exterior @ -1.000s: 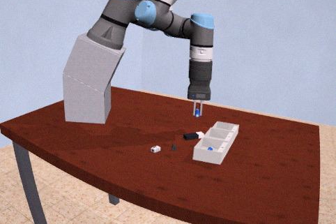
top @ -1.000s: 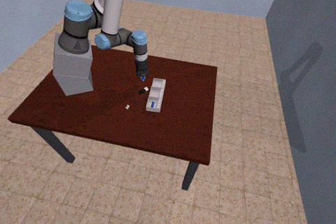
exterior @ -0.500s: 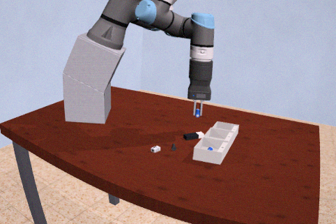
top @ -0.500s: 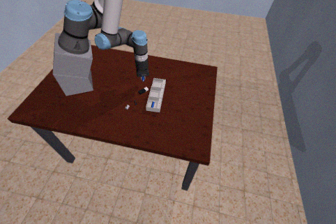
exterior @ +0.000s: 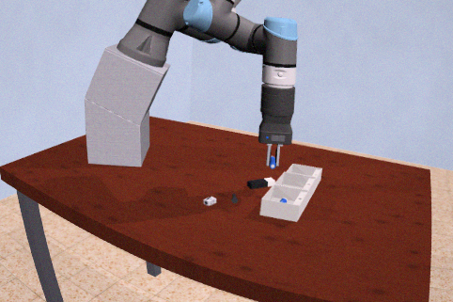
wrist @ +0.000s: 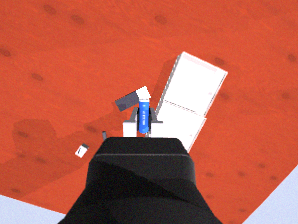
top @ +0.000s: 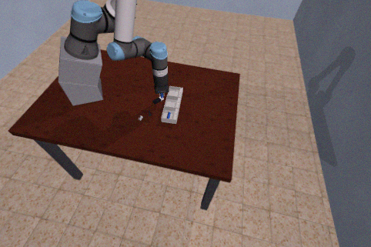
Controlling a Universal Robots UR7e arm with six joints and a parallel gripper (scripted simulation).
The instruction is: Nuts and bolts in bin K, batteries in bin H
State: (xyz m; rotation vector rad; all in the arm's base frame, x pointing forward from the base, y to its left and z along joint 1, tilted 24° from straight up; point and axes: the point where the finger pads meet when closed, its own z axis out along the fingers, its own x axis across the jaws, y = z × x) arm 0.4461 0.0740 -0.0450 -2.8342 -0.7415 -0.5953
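Right now the dark bolt is 11 cm to the right of my hand, 7 cm below it and 3 cm behind it. The rest, counted from my hand: white three-compartment bin 7 cm ahead, 6 cm below; small white piece 16 cm to the right, 7 cm below, 6 cm behind.
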